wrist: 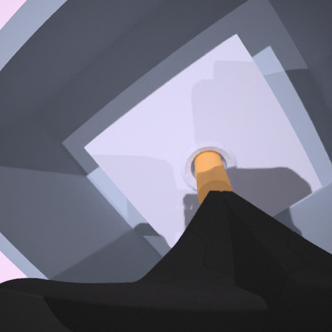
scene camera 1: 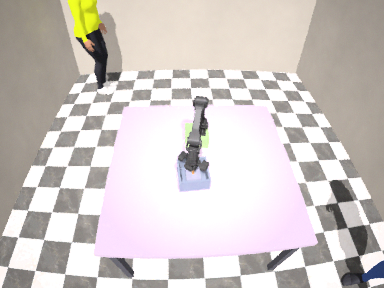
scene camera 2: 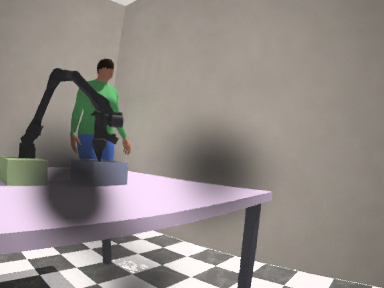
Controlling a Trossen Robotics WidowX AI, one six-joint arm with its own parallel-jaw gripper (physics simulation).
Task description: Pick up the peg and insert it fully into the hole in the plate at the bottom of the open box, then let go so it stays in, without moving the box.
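Note:
The orange peg stands in the ringed hole of the pale plate, with part of its length above the plate and leaning slightly in the wrist view. The plate lies on the floor of the open blue-grey box. My gripper is shut with nothing between its fingers. Its joined tips are at the peg's upper end and hide part of it in the wrist view; whether they touch it, I cannot tell. How deep the peg sits is hidden.
A green box stands on the pink table, between the arm's base and the blue-grey box, partly under the arm in scene camera 1. People stand on the floor beyond the table.

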